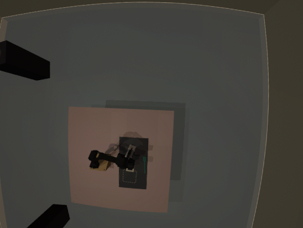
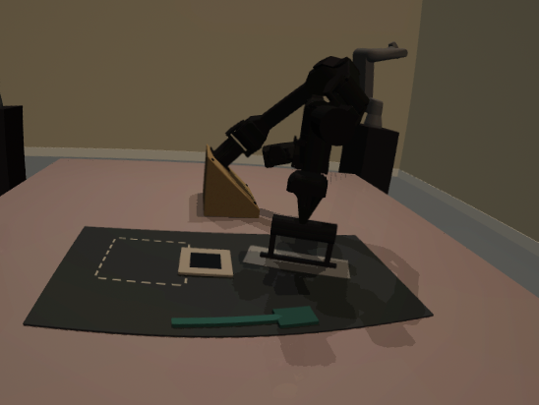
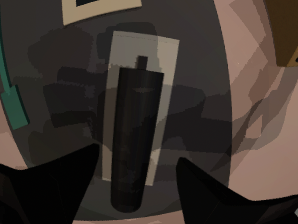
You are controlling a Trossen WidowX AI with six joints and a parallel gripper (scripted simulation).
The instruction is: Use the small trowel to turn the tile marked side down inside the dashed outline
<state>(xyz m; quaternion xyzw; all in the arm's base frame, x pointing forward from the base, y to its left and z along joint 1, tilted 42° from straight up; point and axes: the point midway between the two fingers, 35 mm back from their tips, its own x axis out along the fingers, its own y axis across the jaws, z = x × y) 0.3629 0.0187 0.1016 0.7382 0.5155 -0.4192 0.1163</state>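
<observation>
Right now my gripper tip is 30 mm short of the dark mat, 130 mm to the left of it and 110 mm above it. Round my gripper tip: tile (10 mm behind, 180 mm to the right, 90 mm below); green trowel (170 mm ahead, 130 mm to the right, 90 mm below).
</observation>
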